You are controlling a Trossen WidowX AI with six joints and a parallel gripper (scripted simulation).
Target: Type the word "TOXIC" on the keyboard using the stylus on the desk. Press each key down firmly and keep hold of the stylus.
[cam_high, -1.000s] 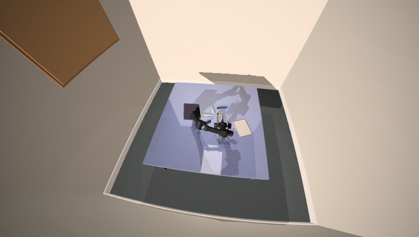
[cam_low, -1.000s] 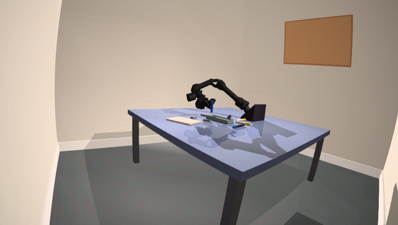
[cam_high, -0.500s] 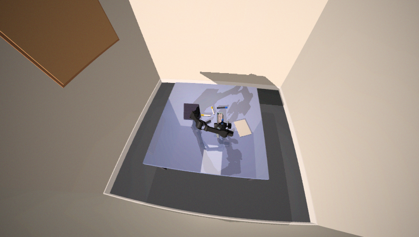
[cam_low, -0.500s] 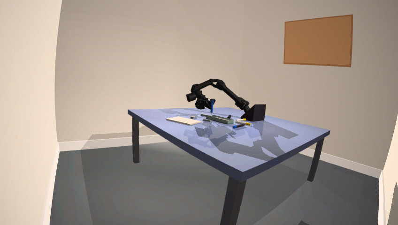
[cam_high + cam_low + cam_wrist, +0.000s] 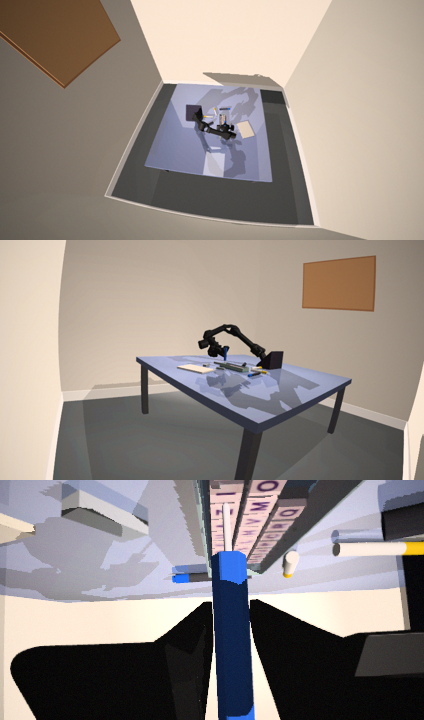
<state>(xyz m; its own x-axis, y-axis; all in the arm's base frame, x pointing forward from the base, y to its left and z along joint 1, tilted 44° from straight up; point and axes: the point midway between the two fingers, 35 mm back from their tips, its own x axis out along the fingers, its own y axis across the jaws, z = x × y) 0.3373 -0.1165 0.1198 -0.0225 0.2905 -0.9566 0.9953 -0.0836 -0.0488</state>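
Now: the Q key 4 cm behind my gripper tip, 3 cm to the left of it and 6 cm below it. Round my gripper tip: blue stylus 1 cm below; then cream notepad 25 cm ahead, 3 cm to the right, 7 cm below; then black pen 4 cm ahead, 28 cm to the left, 7 cm below.
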